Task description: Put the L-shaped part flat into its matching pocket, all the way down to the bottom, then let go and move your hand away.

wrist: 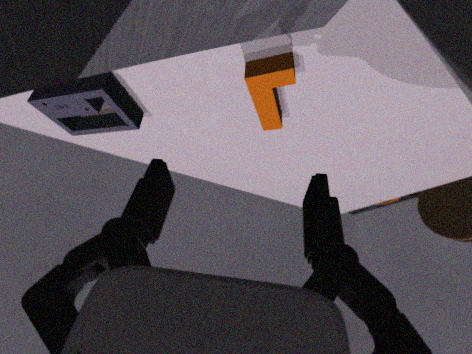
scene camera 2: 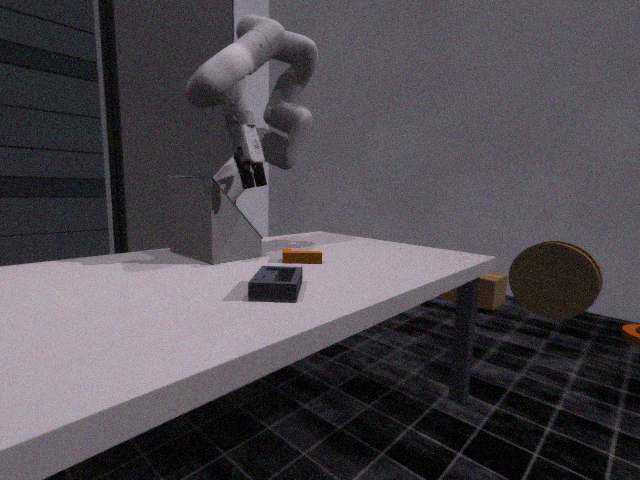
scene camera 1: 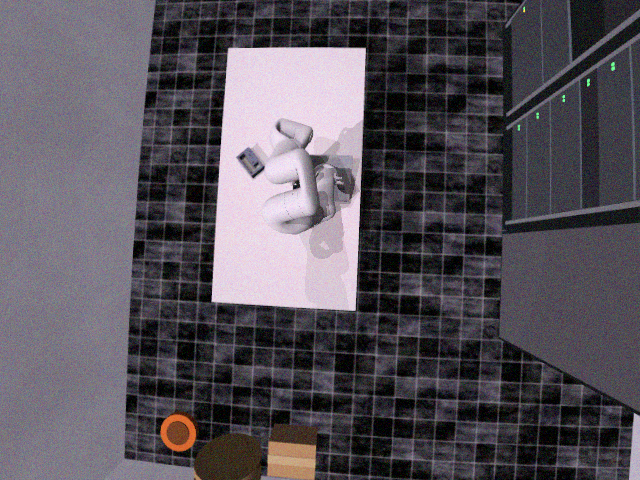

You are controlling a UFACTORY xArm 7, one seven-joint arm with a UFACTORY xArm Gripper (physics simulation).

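Where they show: gripper, fingertip midpoint: [wrist: 237, 180] [scene camera 2: 255, 187]; arm's base, link origin: [scene camera 2: 212, 201] [scene camera 1: 324, 175].
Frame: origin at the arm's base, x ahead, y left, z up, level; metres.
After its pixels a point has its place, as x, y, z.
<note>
The orange L-shaped part [scene camera 2: 302, 257] @[0.251, 0.142, -0.142] [wrist: 265, 95] @[0.222, 0.137, -0.129] lies flat on the white table, apart from the pocket block; it does not show in scene camera 1, where the arm covers that area. The dark grey-blue block with pockets [scene camera 1: 250, 162] @[0.429, -0.069, -0.154] [scene camera 2: 273, 290] @[0.475, -0.111, -0.137] [wrist: 131, 107] @[0.382, -0.006, -0.143] sits on the table. In the wrist view its top shows a triangular opening and a longer dark opening, seen at a slant, so the pocket's full outline is hard to tell. My gripper [scene camera 2: 254, 186] @[0.149, 0.056, 0.048] [wrist: 237, 180] @[0.149, 0.056, 0.048] is open and empty, high above the table and well above the part.
A grey angular block [scene camera 2: 235, 232] @[0.117, 0.010, -0.078] [wrist: 200, 35] @[0.106, 0.003, 0.007] stands on the white table [scene camera 1: 258, 268] @[0.303, 0.504, -0.159] [scene camera 2: 129, 351] @[0.524, -0.369, -0.159] beside the arm [scene camera 1: 305, 186] @[0.012, 0.184, 0.531]. On the floor are an orange ring [scene camera 1: 165, 440], a dark round object [scene camera 1: 228, 457] and a tan box [scene camera 1: 292, 460]. Dark cabinets [scene camera 1: 547, 170] stand to the right.
</note>
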